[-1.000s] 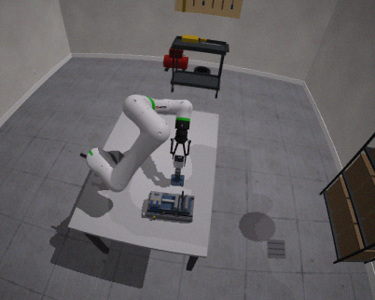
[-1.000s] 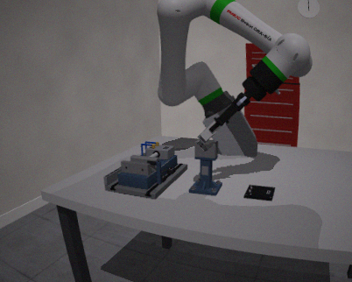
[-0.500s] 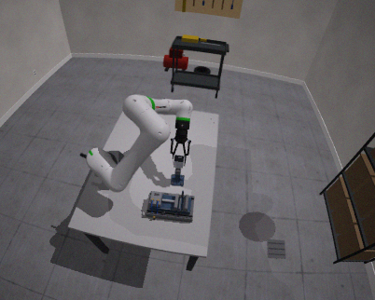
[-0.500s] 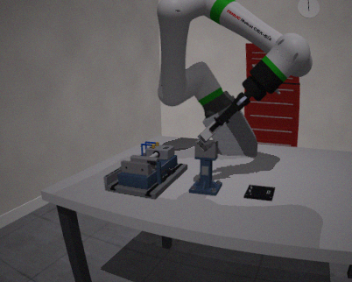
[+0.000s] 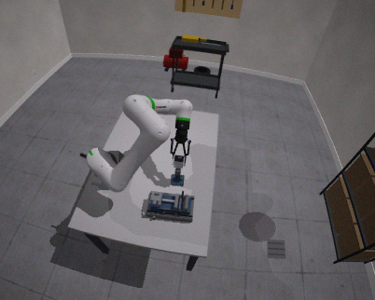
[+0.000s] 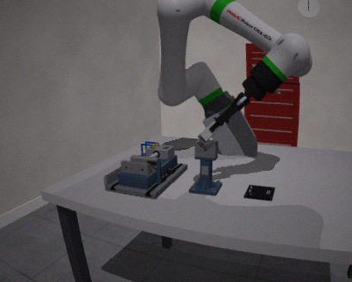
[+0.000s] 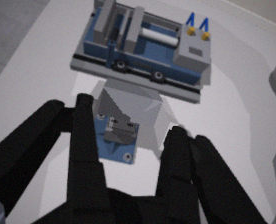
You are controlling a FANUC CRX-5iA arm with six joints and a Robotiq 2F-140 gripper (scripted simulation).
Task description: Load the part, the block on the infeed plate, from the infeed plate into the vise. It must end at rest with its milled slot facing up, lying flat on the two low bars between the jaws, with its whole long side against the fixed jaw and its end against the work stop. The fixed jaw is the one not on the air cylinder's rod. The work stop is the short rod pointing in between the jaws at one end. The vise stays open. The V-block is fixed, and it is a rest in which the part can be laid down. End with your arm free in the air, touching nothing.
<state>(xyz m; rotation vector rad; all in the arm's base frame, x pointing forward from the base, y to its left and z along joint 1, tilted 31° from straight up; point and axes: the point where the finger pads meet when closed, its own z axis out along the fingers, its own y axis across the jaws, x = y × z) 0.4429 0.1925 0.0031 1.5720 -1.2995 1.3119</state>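
Now: hand 1 cm to the left of the part and 2 cm above it. From my hand the other things lie so: air cylinder rod 24 cm to the right, 13 cm below; blue work stop 8 cm ahead, 16 cm to the right, 14 cm below; black infeed plate 3 cm behind, 16 cm to the left, 20 cm below.
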